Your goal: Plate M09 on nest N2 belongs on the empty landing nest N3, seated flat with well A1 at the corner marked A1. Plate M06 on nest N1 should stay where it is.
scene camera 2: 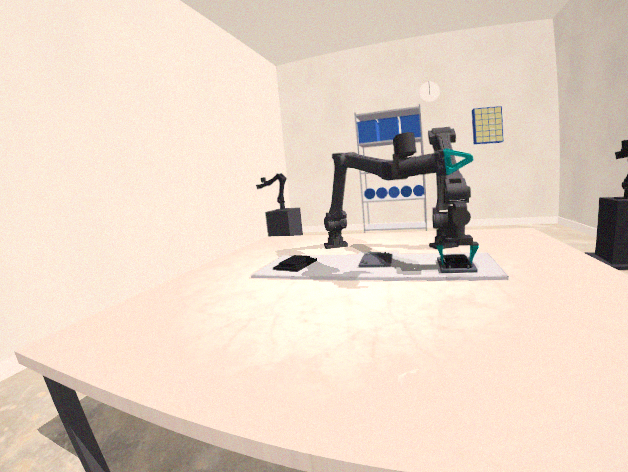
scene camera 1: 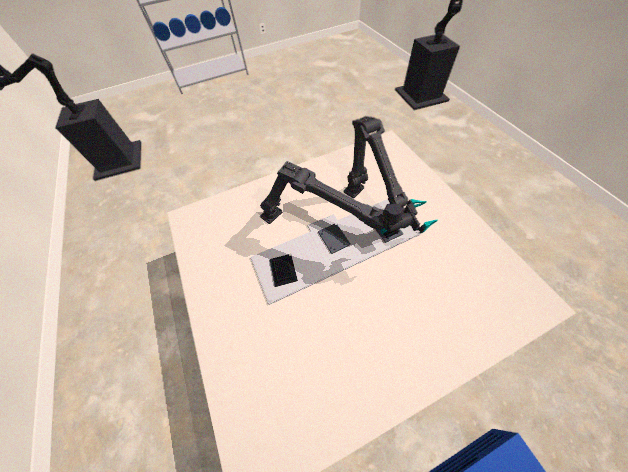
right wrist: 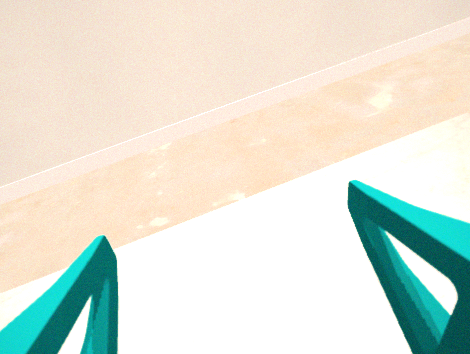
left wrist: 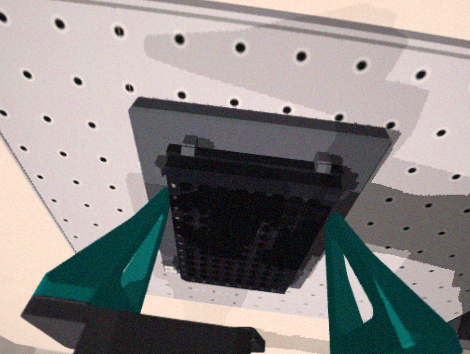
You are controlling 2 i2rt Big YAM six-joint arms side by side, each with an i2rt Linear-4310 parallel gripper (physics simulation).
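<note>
A black well plate [scene camera 2: 458,260] [left wrist: 250,240] lies in a grey nest [left wrist: 250,117] at the right in scene camera 2. My left gripper [scene camera 2: 457,263] [left wrist: 250,206] is open, with one finger beside each long side of this plate. I cannot tell whether the tips touch it. The middle nest [scene camera 1: 333,240] [scene camera 2: 376,259] is empty, which matches N3. Another black plate [scene camera 1: 283,270] [scene camera 2: 294,262] lies at the left end. No plate labels can be read, so I cannot tell M09 from M06. My right gripper [scene camera 1: 431,211] [scene camera 2: 471,159] [right wrist: 230,219] is open and empty, high above the table.
The nests stand in a row on a pale perforated board [scene camera 1: 261,271] [scene camera 2: 337,261] [left wrist: 240,70] on the table [scene camera 1: 355,355] [scene camera 2: 324,345]. In scene camera 2, the right arm reaches across above the board. In scene camera 1, it partly hides the board's right end.
</note>
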